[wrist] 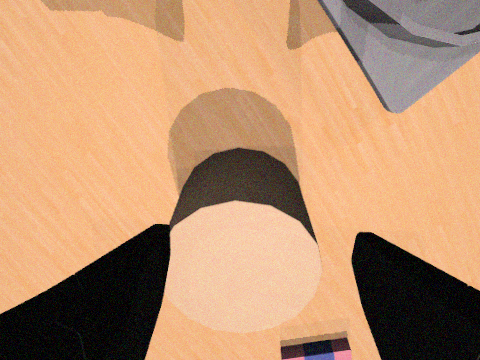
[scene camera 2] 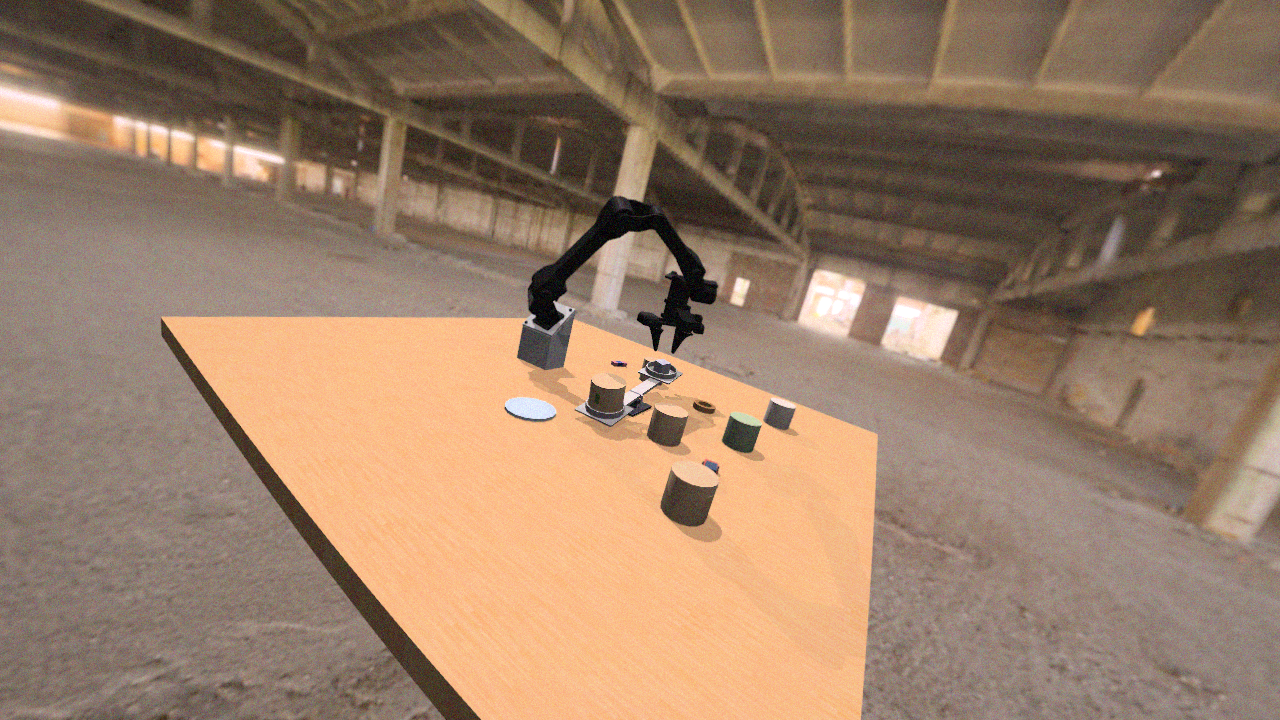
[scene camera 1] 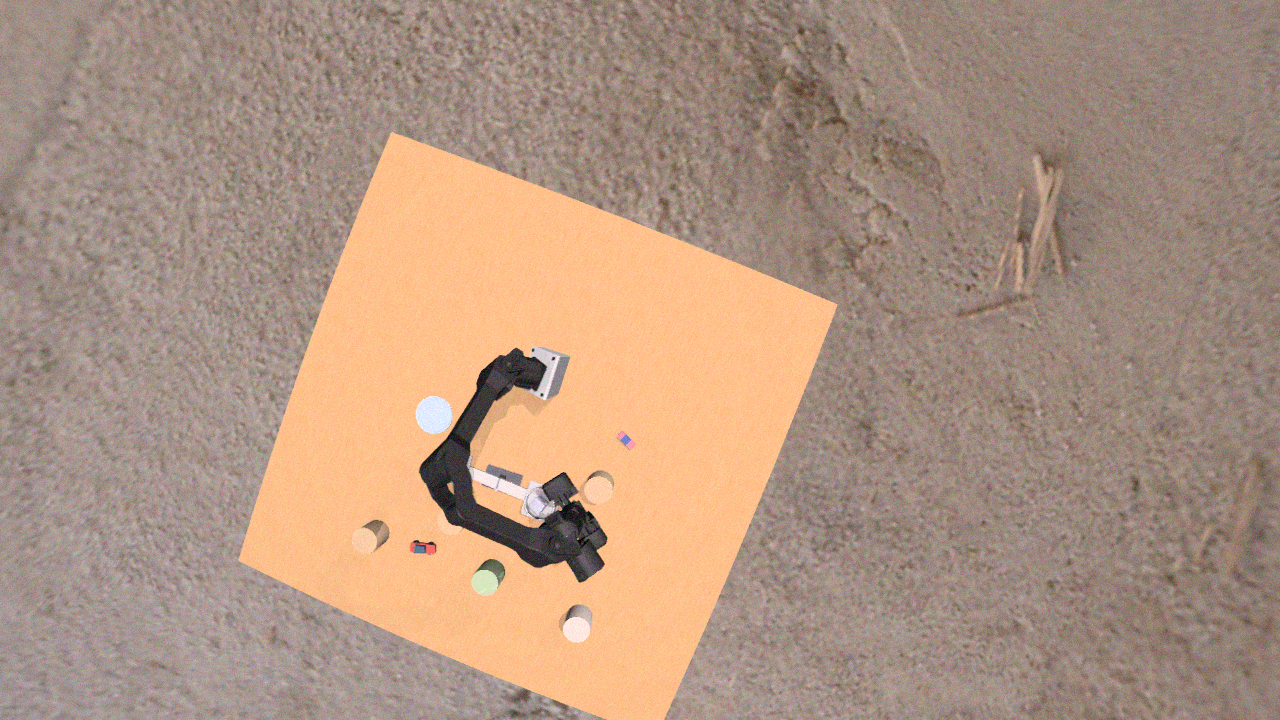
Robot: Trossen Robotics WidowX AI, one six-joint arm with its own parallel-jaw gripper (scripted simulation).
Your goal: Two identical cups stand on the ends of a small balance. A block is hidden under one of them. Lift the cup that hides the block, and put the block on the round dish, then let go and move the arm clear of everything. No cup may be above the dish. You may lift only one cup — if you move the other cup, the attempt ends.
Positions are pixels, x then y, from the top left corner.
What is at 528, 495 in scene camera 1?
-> A balance.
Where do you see a pale blue round dish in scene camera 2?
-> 528, 409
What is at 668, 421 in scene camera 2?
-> A cup.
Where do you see a cup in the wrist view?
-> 244, 258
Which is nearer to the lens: the balance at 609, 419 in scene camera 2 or the cup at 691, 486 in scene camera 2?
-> The cup.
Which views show my gripper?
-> The wrist view, scene camera 2 and scene camera 1: all of them.
